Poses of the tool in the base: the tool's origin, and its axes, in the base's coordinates. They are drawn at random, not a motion.
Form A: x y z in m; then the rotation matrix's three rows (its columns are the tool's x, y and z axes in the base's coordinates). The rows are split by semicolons.
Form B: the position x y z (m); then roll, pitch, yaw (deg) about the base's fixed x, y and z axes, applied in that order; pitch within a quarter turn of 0, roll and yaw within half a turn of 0. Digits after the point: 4 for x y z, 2 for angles. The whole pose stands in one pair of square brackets.
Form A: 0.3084 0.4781 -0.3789; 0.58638 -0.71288 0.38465; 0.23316 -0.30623 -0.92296; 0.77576 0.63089 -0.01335
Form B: [0.3084 0.4781 -0.3789 91.21 -50.87 21.68]
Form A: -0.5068 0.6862 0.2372; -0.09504 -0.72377 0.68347; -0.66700 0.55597 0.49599; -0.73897 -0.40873 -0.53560
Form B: [-0.5068 0.6862 0.2372 -142.65 47.64 -98.11]
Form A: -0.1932 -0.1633 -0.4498; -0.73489 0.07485 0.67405; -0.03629 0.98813 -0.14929; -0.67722 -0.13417 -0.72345
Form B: [-0.1932 -0.1633 -0.4498 -169.49 42.63 -177.17]
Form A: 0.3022 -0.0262 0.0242; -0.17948 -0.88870 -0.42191; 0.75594 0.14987 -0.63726; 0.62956 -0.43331 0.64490
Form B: [0.3022 -0.0262 0.0242 -33.90 -39.02 103.36]
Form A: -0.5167 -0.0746 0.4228; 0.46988 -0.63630 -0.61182; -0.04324 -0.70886 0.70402; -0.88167 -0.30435 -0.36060
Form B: [-0.5167 -0.0746 0.4228 -139.84 61.84 -5.26]
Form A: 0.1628 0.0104 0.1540; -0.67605 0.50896 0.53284; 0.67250 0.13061 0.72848; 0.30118 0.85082 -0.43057
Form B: [0.1628 0.0104 0.1540 116.84 -17.53 135.15]
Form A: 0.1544 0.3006 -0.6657; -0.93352 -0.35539 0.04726; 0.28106 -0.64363 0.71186; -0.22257 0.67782 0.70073
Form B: [0.1544 0.3006 -0.6657 44.05 12.86 163.24]
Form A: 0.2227 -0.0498 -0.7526; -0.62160 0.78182 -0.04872; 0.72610 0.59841 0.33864; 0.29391 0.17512 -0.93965
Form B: [0.2227 -0.0498 -0.7526 169.44 -17.09 130.57]
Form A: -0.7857 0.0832 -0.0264; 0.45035 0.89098 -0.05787; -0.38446 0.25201 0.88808; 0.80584 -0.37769 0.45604
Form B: [-0.7857 0.0832 -0.0264 -39.63 -53.69 -40.49]
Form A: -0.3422 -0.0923 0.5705; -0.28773 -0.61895 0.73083; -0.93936 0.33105 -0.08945; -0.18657 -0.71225 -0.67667
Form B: [-0.3422 -0.0923 0.5705 -133.53 10.75 -107.03]
